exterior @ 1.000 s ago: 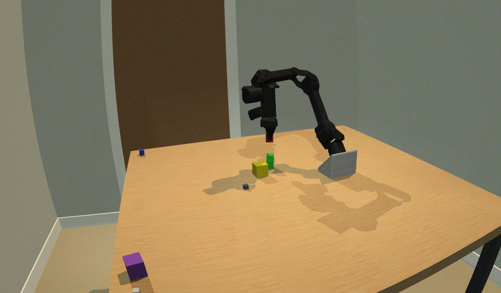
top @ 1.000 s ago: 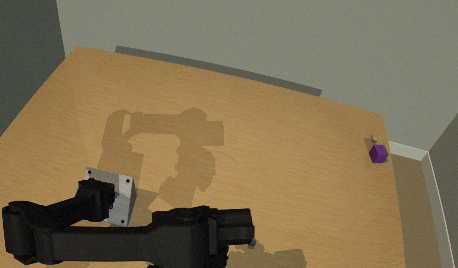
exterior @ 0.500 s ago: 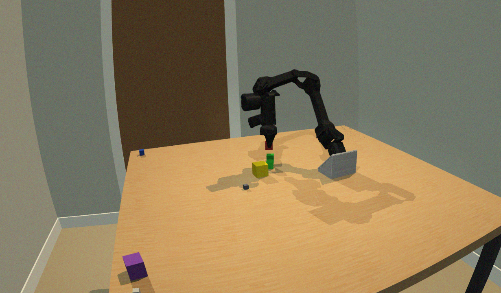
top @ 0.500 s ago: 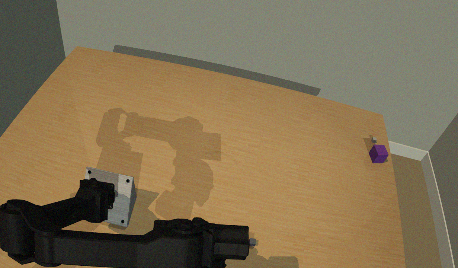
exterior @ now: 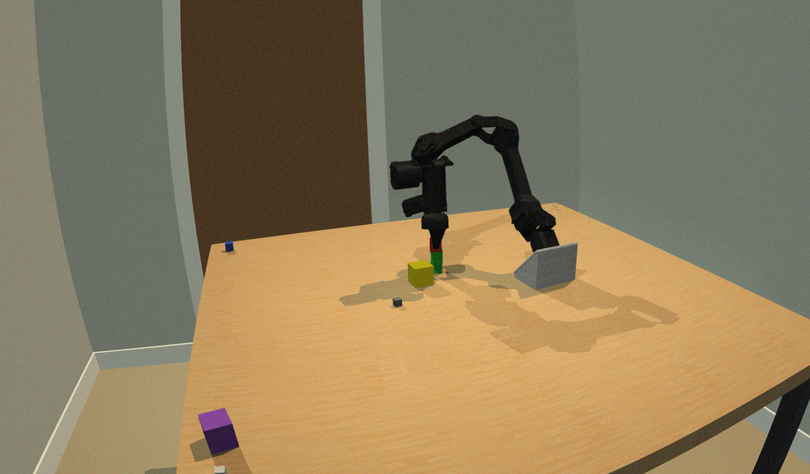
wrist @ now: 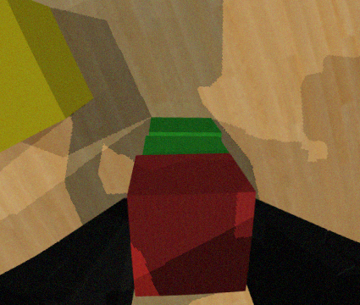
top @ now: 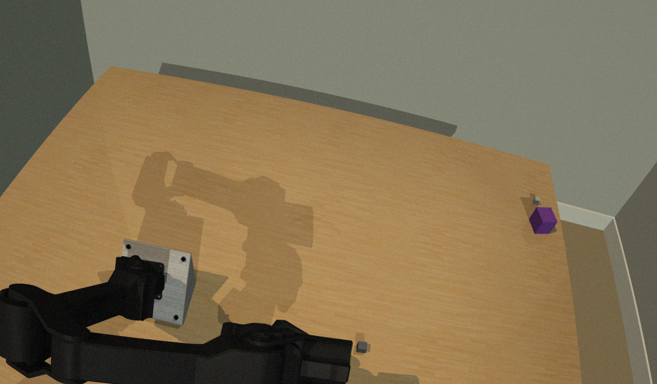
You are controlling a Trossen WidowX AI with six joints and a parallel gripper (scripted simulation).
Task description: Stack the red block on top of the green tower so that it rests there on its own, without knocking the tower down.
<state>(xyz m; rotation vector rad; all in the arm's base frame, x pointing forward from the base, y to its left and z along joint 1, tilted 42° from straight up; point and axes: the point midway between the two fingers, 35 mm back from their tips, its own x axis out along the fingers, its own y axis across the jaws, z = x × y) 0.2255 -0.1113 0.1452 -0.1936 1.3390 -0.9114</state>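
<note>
My gripper tip is now 1 cm below the red block. Also, from my gripper tip: small blue block (48 cm ahead, 47 cm to the right, 5 cm below); yellow cube (6 cm ahead, 5 cm to the left, 4 cm below); small dark block (16 cm ahead, 14 cm to the left, 6 cm below).
</note>
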